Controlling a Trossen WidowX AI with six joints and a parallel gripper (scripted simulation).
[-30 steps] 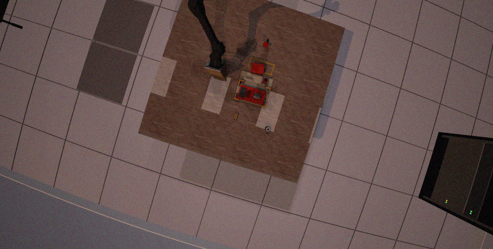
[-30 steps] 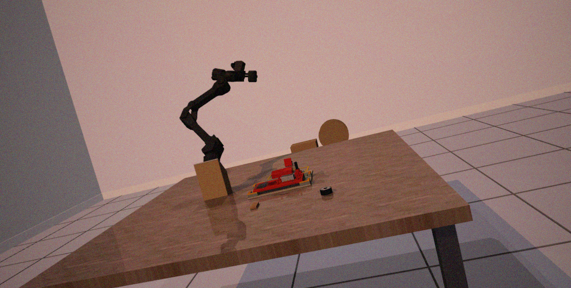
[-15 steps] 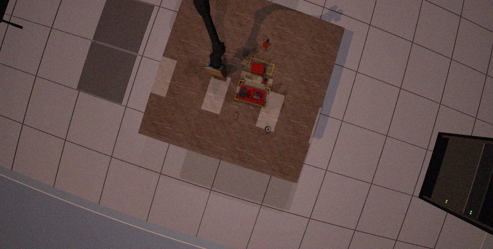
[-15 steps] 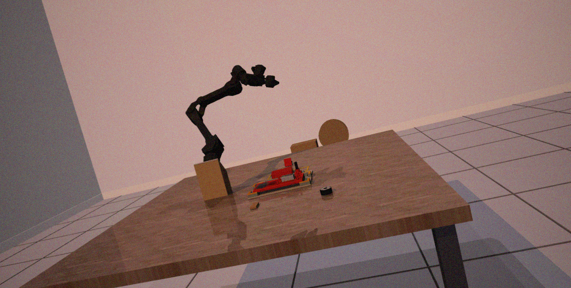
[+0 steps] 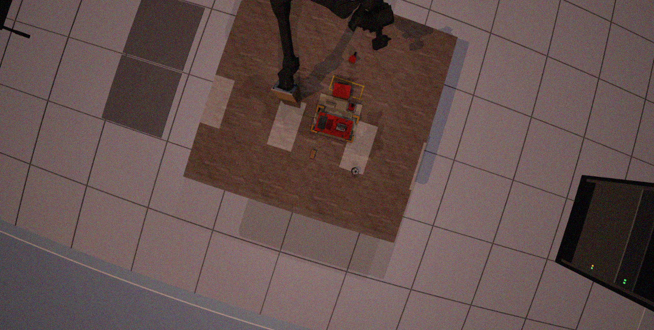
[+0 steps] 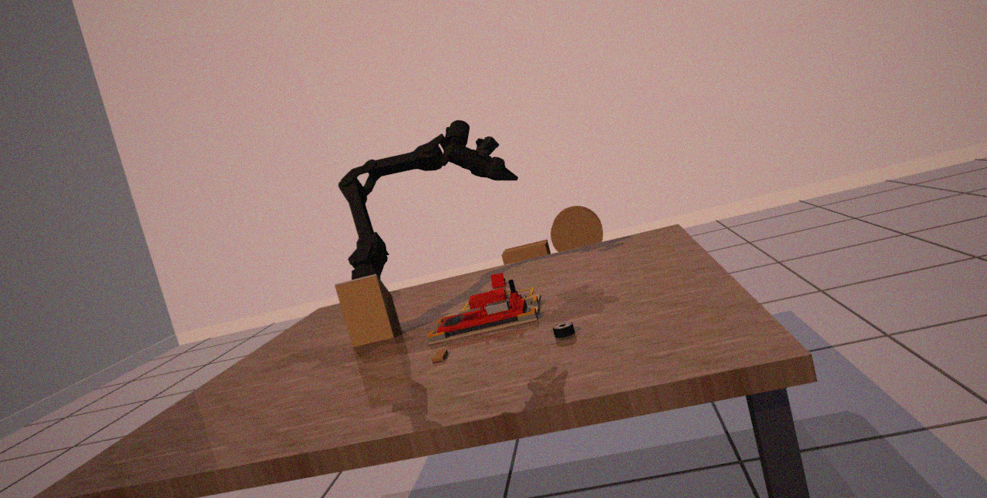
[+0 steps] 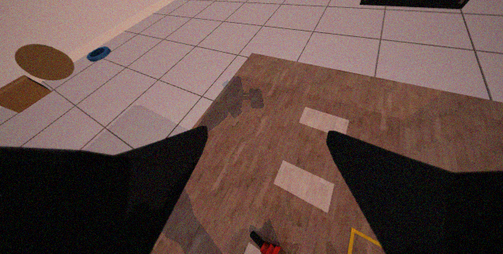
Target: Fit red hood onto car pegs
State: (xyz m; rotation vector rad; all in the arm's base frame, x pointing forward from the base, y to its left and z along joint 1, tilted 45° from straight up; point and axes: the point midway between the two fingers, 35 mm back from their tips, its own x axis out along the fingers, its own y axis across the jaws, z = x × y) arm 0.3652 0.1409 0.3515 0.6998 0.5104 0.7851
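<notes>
My gripper tip is now 28 cm above the red hood, 24 cm to the left of it and 10 cm past it. The rest, counted from my gripper tip: black wheel: 65 cm to the right, 29 cm below, 14 cm ahead; brown block: 64 cm to the right, 29 cm below, 12 cm behind.
</notes>
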